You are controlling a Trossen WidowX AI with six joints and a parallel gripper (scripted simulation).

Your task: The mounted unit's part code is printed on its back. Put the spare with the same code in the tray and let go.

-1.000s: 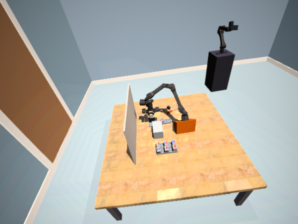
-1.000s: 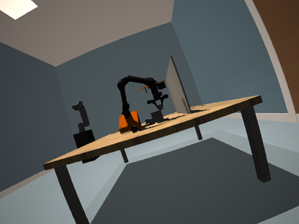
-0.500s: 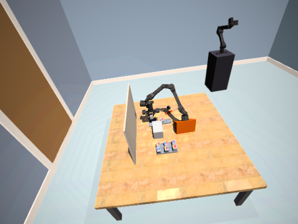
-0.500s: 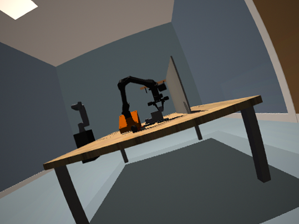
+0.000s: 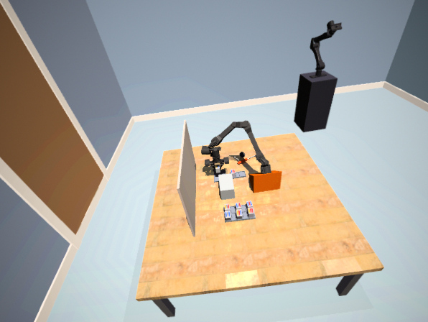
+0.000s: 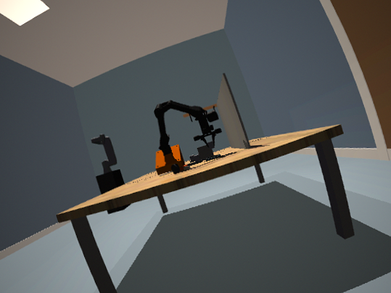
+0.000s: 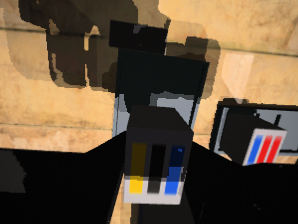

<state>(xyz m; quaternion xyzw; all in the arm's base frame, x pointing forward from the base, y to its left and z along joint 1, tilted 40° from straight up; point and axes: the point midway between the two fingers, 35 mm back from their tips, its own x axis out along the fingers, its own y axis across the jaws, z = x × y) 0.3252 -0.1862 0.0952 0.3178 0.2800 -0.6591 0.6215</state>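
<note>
The grey tray lies 1 cm behind my gripper tip and 7 cm below it. From my gripper tip the other things lie so: mounted unit 4 cm behind, 18 cm to the left, 2 cm below; white panel 21 cm ahead, 16 cm to the left, 15 cm above.
</note>
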